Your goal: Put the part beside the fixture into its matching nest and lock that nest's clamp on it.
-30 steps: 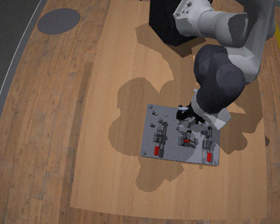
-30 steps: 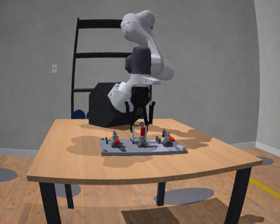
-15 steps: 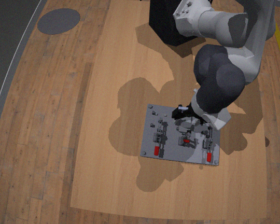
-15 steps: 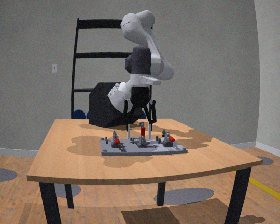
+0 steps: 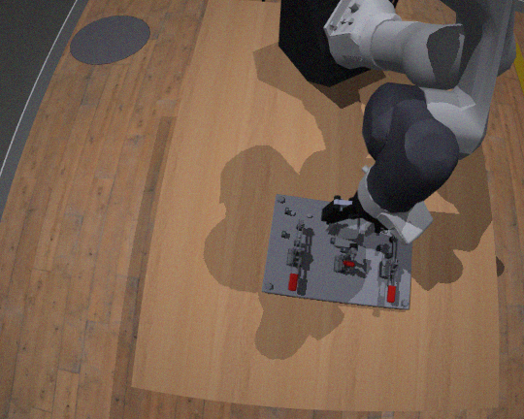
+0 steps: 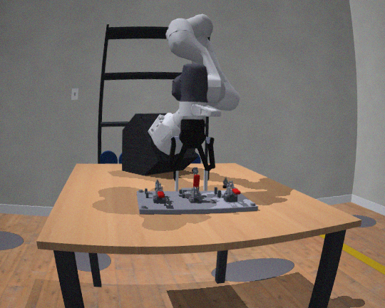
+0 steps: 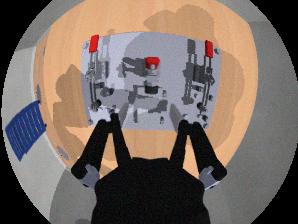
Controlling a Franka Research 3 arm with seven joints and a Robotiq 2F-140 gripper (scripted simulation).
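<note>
Right now my hand is 3 cm above the grey part. Also, from my hand: grey fixture plate 5 cm below, 5 cm ahead, 1 cm to the left.
</note>
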